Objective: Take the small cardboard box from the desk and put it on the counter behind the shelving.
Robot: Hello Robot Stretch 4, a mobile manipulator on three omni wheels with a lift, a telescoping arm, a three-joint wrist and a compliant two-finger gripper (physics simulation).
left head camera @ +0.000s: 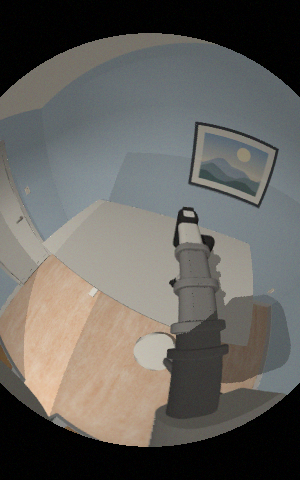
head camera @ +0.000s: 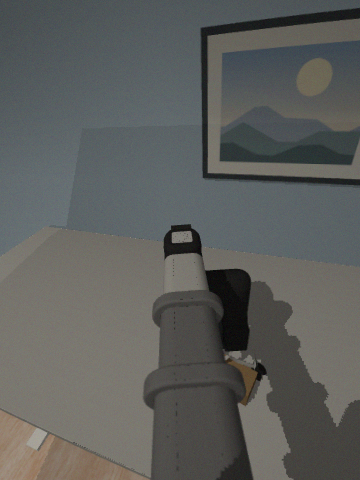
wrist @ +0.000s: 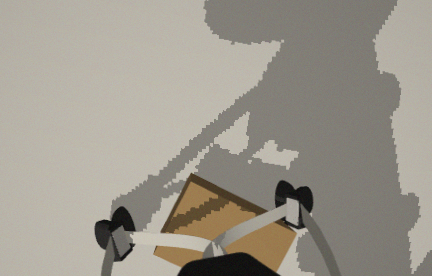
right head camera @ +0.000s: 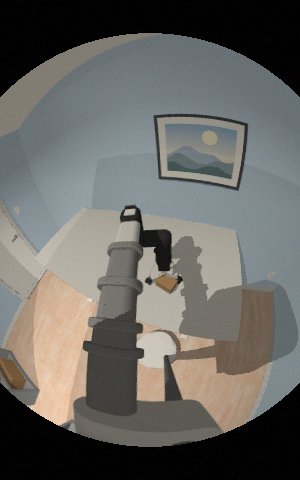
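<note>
The small cardboard box sits on the pale desk, turned at an angle to the fingers. My gripper is open, with its two dark fingertips wide apart. In the wrist view the left fingertip is beyond the box's left side, with desk showing between them, and the right fingertip overlaps the box's upper right edge. I cannot tell whether it touches the box. In the head camera view the arm hides part of the box. The counter and the shelving do not show.
A round white seat stands near the desk's front edge. A framed picture hangs on the wall behind. A grey-edged container with a brown thing in it is at the lower left.
</note>
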